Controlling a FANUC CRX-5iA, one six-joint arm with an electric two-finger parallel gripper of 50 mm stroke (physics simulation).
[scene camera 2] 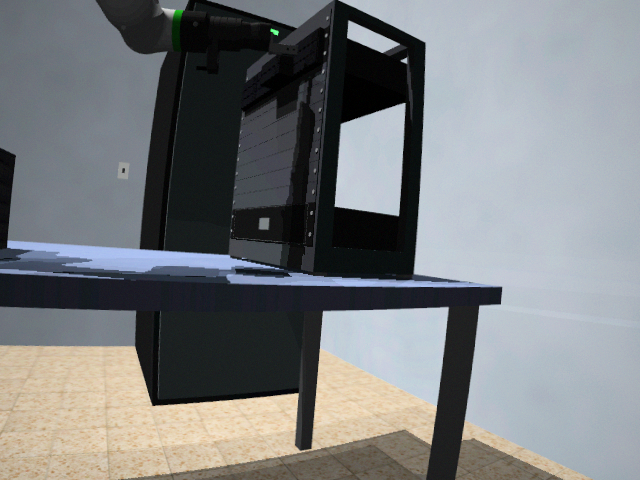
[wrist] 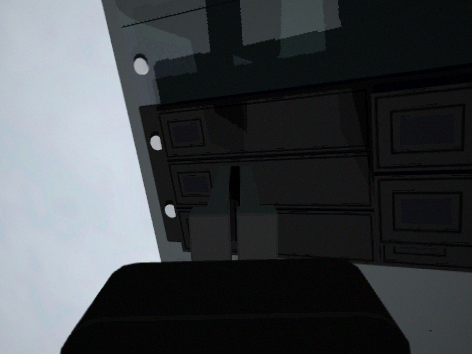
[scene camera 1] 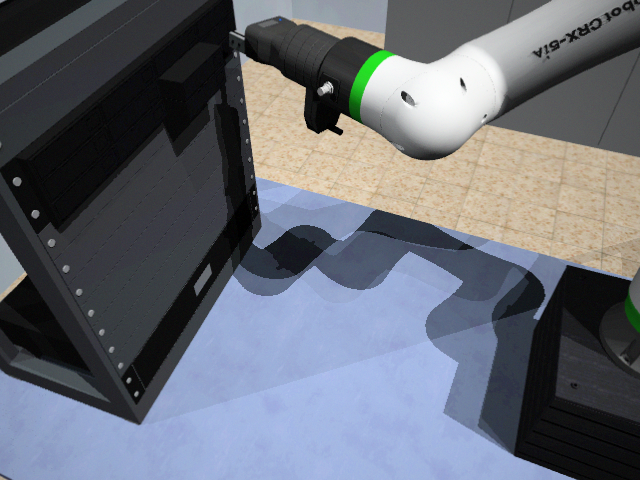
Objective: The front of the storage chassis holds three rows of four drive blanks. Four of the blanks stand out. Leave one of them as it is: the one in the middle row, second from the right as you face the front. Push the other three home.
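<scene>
My own gripper is there in the pictures, and scene camera 2 and the wrist view show it as well. I can also see a rack.
</scene>
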